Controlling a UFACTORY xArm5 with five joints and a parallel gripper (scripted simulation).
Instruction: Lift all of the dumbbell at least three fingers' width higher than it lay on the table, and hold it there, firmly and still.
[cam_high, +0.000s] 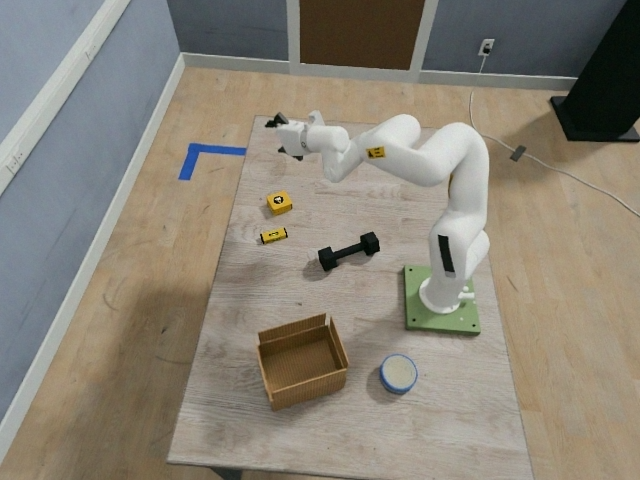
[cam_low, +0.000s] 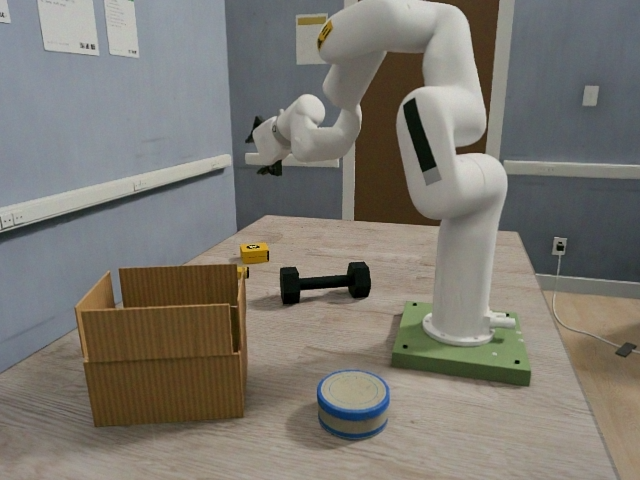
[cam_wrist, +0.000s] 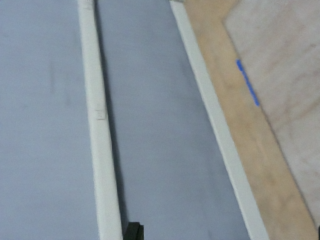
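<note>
The black dumbbell lies 25 cm behind my hand, 26 cm to the left of it and 24 cm below it. Round my hand: round tin (38 cm behind, 66 cm to the left, 26 cm below); then cube (5 cm to the left, 26 cm below); then cardboard box (11 cm behind, 66 cm to the left, 21 cm below).
</note>
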